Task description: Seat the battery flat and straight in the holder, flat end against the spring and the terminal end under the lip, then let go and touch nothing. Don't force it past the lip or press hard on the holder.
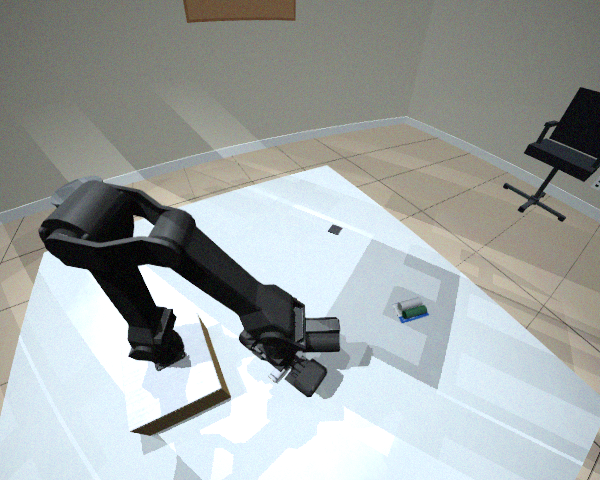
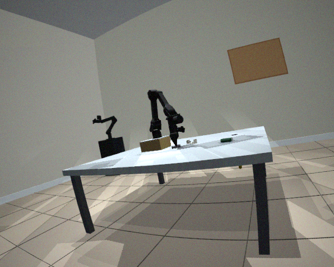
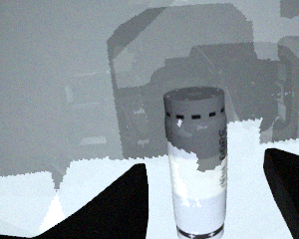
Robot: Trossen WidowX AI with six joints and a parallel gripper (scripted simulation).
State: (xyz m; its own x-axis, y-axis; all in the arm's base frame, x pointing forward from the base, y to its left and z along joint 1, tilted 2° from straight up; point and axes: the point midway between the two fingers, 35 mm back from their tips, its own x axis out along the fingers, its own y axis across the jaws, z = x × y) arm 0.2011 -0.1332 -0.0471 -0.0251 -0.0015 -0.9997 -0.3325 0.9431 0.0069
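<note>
Right now my gripper tip is right at the battery.
</note>
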